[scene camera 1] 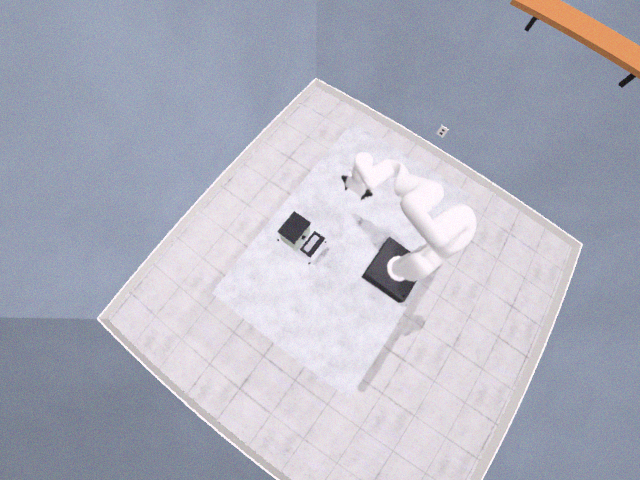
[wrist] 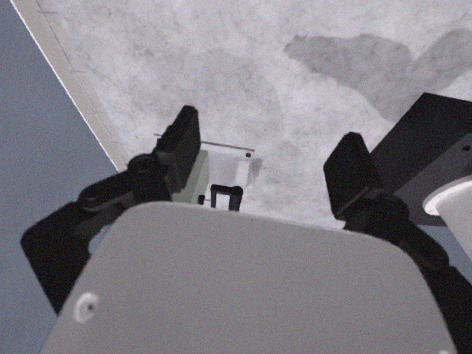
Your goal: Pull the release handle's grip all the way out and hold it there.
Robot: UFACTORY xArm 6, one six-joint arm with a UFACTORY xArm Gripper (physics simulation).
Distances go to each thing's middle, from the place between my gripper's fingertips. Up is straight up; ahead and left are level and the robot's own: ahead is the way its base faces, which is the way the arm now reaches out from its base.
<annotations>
My gripper is now 30 cm to the right of the base plate (wrist: 228,165), 22 cm above it and 11 cm short of it.
</annotations>
